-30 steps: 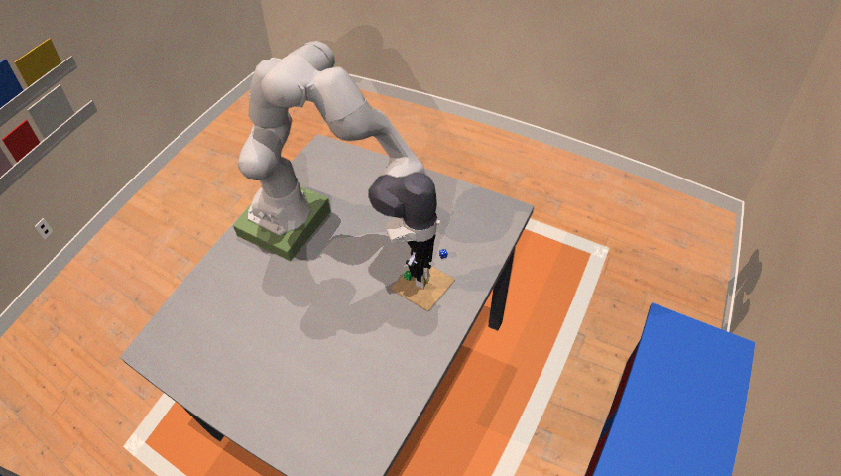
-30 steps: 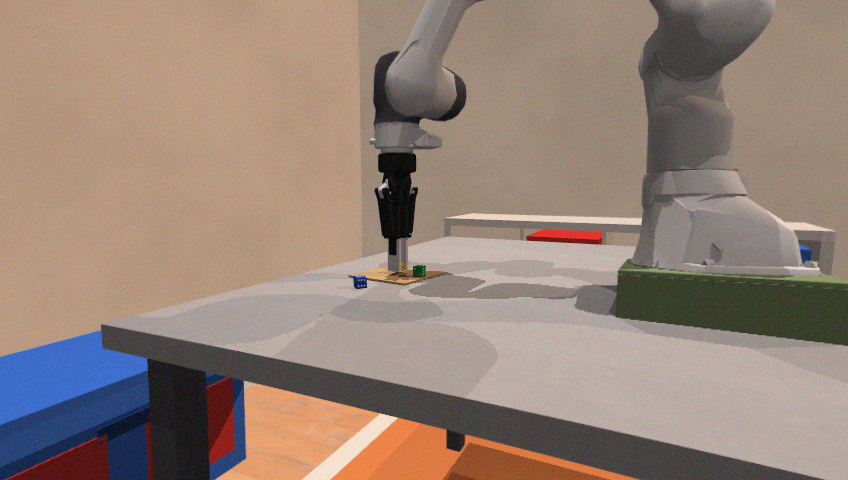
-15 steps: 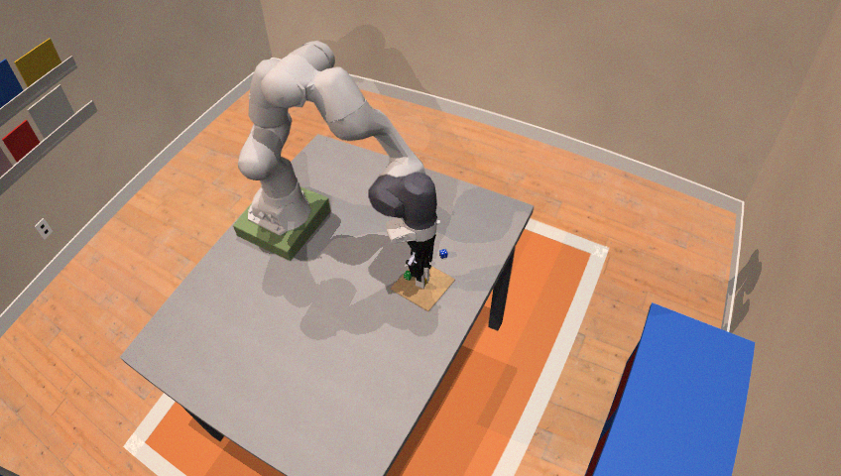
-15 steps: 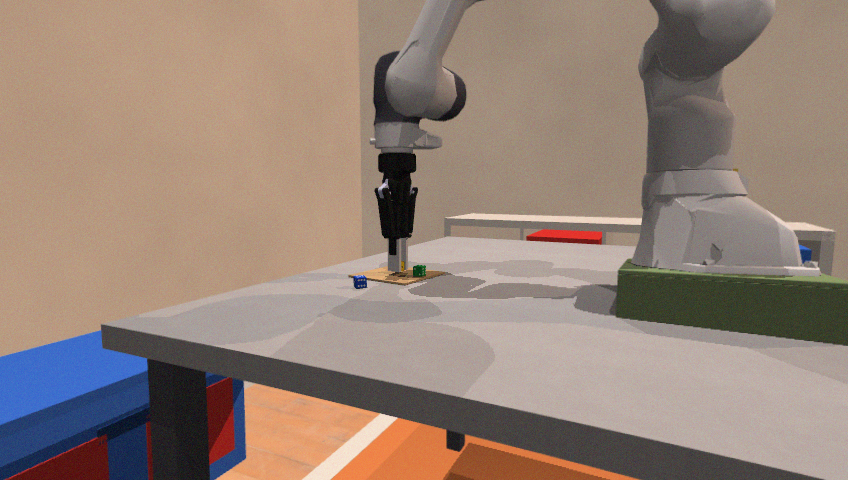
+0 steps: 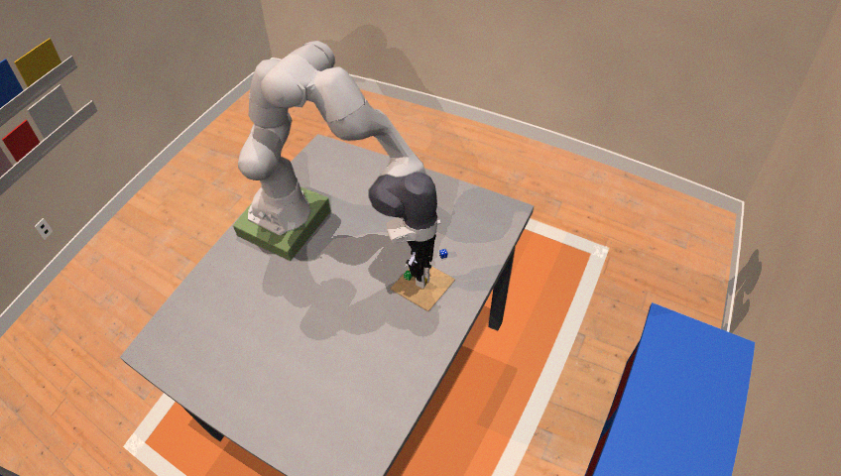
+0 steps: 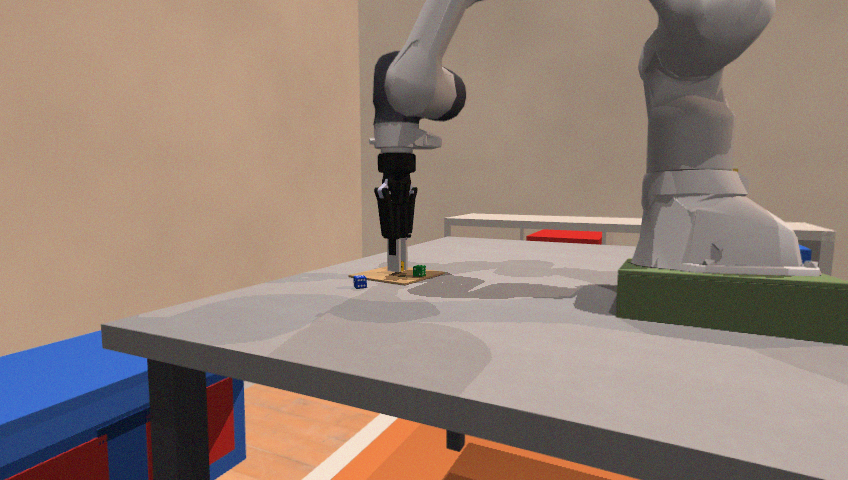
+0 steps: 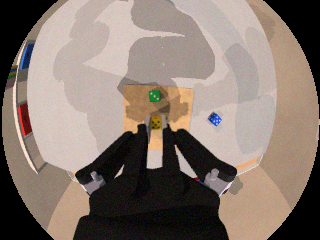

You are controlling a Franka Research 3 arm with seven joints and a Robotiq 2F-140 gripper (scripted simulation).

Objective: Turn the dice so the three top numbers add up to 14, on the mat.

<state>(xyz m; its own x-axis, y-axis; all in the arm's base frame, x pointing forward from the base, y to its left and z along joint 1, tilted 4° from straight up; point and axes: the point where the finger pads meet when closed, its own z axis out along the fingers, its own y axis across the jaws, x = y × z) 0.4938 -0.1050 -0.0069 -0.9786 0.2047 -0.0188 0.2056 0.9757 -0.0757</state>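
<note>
My hand is 2 cm above the yellow die. Round my hand: tan mat 4 cm below; then blue die 3 cm ahead, 12 cm to the left, 3 cm below; then green die 5 cm behind, 1 cm to the left, 3 cm below.
</note>
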